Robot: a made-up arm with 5 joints.
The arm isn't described. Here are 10 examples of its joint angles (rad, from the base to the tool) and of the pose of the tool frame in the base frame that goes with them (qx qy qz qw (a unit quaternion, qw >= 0); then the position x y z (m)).
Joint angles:
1: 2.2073 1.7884 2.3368 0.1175 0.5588
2: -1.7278 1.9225 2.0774 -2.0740 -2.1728
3: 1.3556 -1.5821 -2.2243 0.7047 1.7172
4: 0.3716 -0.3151 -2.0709 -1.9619 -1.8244
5: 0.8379 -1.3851 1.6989 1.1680 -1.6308
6: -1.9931 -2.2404 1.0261 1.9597 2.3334
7: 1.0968 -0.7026 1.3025 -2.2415 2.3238
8: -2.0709 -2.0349 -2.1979 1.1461 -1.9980
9: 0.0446 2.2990 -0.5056 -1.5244 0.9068
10: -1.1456 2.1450 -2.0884 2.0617 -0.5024
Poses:
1: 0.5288 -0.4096 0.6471 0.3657 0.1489 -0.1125 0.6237
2: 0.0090 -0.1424 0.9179 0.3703 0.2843 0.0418 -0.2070
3: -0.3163 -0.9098 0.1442 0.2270 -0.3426 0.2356 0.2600
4: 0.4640 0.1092 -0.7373 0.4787 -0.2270 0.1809 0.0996
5: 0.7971 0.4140 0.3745 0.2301 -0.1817 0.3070 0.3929
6: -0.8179 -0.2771 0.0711 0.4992 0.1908 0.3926 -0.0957
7: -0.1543 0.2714 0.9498 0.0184 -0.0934 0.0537 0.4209
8: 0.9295 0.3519 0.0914 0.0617 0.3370 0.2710 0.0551
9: 0.7180 0.4003 0.5517 0.1413 -0.0550 0.1198 -0.1805
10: -0.7511 0.2520 -0.1164 0.5990 0.1387 -0.1376 -0.0337
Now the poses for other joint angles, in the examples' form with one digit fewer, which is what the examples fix.
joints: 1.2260 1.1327 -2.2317 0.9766 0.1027
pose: 0.804 -0.425 0.155 0.387 0.107 -0.110 0.287
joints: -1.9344 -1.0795 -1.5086 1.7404 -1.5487
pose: 0.429 0.881 0.094 0.175 -0.019 0.236 -0.025
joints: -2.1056 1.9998 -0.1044 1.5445 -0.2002
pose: -0.813 0.535 -0.207 0.097 0.446 -0.075 0.189
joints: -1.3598 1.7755 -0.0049 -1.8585 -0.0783
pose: -0.055 0.123 0.780 0.610 0.336 0.043 -0.062
